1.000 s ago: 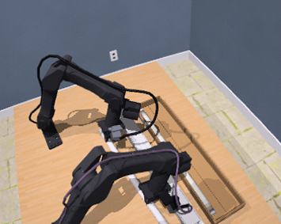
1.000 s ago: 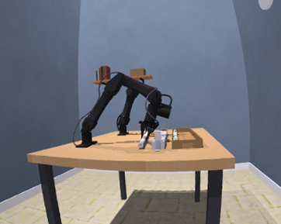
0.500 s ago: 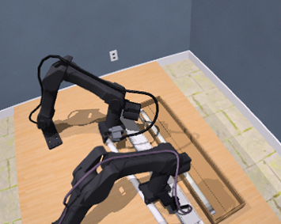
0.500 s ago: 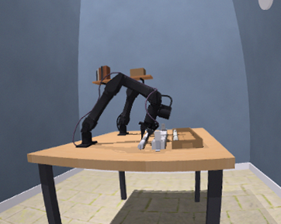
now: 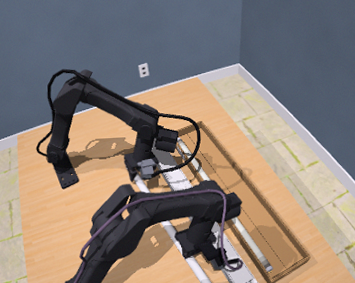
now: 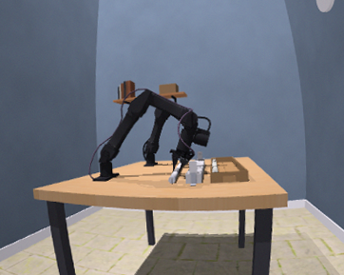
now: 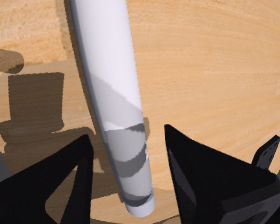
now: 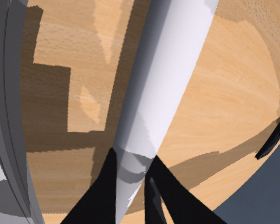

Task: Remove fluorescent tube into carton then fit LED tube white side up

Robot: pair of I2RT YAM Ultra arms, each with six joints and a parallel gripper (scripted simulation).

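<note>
Right now the lampholder is 120 mm ahead of my right hand, 170 mm to the right of it and 50 mm above it. Also, from my right hand: light fixture: 70 mm ahead, 130 mm to the left, 30 mm above; then LED tube: 30 mm behind, 120 mm to the left, 10 mm below; then old fluorescent tube: 160 mm ahead, 160 mm to the left.
</note>
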